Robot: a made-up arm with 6 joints. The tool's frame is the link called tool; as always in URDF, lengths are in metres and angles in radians. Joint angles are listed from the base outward. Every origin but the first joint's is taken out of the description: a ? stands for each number. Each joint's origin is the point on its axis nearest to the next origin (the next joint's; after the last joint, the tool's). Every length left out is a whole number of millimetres.
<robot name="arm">
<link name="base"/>
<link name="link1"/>
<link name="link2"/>
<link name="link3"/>
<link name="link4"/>
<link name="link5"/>
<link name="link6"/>
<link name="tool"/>
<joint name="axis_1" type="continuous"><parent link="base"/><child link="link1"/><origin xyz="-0.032 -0.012 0.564" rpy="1.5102 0.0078 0.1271"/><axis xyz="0 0 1"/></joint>
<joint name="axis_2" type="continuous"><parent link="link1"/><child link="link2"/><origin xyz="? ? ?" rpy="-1.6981 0 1.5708"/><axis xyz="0 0 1"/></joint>
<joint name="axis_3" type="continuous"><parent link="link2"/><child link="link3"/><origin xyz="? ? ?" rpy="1.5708 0 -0.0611"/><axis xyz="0 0 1"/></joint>
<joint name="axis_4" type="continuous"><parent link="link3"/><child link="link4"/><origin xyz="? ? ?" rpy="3.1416 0 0"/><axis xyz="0 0 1"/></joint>
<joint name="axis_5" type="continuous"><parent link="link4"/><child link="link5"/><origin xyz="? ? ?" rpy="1.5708 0 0"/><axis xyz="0 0 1"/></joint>
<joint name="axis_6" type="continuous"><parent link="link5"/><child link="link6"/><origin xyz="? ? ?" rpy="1.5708 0 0"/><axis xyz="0 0 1"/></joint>
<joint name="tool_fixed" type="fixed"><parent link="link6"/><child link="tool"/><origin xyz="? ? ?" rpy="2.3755 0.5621 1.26"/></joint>
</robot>
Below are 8 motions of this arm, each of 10 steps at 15 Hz.
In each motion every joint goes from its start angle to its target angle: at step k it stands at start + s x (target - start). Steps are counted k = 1, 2, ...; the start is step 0. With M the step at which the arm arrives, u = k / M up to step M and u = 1 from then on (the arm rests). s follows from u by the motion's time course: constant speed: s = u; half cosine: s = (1 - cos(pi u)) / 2; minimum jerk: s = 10 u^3 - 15 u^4 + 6 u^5.
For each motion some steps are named. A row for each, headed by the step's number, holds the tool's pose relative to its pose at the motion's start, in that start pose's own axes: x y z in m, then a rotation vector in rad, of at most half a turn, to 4 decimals.
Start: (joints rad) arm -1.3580 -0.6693 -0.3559 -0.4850 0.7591 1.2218
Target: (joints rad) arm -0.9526 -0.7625 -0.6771 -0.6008 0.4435 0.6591
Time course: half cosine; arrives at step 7
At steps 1, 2, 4, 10:
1: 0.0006 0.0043 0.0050 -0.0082 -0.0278 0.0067
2: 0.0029 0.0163 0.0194 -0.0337 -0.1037 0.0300
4: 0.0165 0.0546 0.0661 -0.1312 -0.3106 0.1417
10: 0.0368 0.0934 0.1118 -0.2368 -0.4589 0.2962

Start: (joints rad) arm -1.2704 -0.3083 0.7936 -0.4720 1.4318 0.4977
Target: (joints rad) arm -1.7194 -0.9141 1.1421 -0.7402 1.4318 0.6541
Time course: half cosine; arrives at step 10
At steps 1, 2, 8, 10:
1: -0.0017 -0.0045 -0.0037 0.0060 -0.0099 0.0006
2: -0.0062 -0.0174 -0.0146 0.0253 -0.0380 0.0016
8: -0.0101 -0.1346 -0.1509 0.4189 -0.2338 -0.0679
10: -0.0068 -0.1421 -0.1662 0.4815 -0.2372 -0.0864

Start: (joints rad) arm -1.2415 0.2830 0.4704 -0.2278 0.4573 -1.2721
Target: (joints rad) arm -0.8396 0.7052 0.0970 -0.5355 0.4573 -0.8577
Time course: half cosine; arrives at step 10
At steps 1, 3, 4, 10:
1: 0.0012 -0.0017 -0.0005 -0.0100 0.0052 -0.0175
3: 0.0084 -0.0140 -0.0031 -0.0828 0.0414 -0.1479
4: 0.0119 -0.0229 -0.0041 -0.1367 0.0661 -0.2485
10: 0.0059 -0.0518 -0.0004 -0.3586 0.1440 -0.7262

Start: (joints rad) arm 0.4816 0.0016 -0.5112 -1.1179 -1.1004 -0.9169
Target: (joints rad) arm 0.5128 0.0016 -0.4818 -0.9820 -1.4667 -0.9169
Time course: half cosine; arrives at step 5
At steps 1, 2, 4, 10:
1: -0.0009 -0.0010 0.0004 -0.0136 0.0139 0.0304
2: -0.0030 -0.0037 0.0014 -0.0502 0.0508 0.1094
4: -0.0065 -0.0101 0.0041 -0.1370 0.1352 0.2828
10: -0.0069 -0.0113 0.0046 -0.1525 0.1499 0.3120

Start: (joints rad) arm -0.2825 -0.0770 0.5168 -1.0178 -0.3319 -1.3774
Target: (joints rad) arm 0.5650 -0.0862 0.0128 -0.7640 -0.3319 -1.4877
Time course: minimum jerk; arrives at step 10
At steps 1, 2, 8, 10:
1: 0.0014 0.0007 -0.0002 -0.0005 0.0006 0.0010
2: 0.0095 0.0048 -0.0015 -0.0030 0.0040 0.0068
8: 0.1550 0.0401 -0.0558 0.0044 0.0921 0.1137
10: 0.1639 0.0398 -0.0612 0.0087 0.0989 0.1199

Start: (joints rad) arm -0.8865 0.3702 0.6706 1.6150 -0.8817 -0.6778
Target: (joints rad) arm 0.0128 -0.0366 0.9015 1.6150 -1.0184 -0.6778
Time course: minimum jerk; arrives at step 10
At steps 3, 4, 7, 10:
3: 0.0396 -0.0087 -0.0198 0.0273 0.2041 0.0459
4: 0.0729 -0.0166 -0.0465 0.0611 0.3964 0.0872
7: 0.1357 -0.0383 -0.1802 0.2352 1.0308 0.2082
10: 0.1353 -0.0429 -0.2298 0.3107 1.2237 0.2391

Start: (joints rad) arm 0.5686 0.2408 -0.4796 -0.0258 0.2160 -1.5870
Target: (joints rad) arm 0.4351 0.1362 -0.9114 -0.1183 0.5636 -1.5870
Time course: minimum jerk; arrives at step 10
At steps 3, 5, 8, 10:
3: -0.0075 0.0003 0.0187 0.0485 -0.0755 0.0030
5: -0.0247 -0.0046 0.0566 0.1566 -0.2270 -0.0023
8: -0.0498 -0.0220 0.1030 0.3139 -0.4136 -0.0327
10: -0.0532 -0.0252 0.1087 0.3358 -0.4368 -0.0386

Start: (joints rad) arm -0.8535 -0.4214 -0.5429 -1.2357 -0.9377 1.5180
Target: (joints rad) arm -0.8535 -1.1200 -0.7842 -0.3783 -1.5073 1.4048
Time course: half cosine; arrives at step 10
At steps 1, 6, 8, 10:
1: -0.0026 0.0027 -0.0051 0.0192 -0.0252 -0.0249
6: 0.0205 0.0885 -0.0840 0.4223 -0.7417 -0.6933
8: 0.0670 0.1079 -0.0773 0.5495 -1.0495 -0.9574
10: 0.0869 0.1106 -0.0681 0.5963 -1.1687 -1.0556

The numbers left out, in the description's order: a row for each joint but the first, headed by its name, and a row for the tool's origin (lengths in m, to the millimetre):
axis_2: 0.032 0.085 0
axis_3: 0.036 0.234 0
axis_4: 0.066 -0.111 0
axis_5: 0.007 0.212 0
axis_6: 0.018 -0.036 0
tool: -0.057 0.003 0

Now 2 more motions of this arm.
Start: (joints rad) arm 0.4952 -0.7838 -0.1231 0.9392 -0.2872 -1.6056
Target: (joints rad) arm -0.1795 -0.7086 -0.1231 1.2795 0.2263 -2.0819
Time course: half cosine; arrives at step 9
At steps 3, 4, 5, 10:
3: 0.0090 0.0588 -0.0009 0.0396 -0.2063 0.2438
4: 0.0094 0.0977 -0.0005 0.0859 -0.3359 0.4066
5: 0.0046 0.1387 0.0010 0.1528 -0.4688 0.5805
10: -0.0284 0.2299 0.0092 0.3847 -0.7623 0.9827

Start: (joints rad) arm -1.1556 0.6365 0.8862 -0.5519 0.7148 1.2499
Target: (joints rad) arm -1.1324 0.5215 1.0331 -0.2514 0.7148 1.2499
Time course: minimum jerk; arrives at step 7
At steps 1, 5, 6, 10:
1: -0.0001 -0.0002 -0.0013 0.0022 -0.0025 0.0025
5: 0.0002 -0.0042 -0.0485 0.0770 -0.0977 0.0886
6: 0.0006 -0.0040 -0.0552 0.0873 -0.1125 0.1007
10: 0.0007 -0.0040 -0.0565 0.0892 -0.1153 0.1030

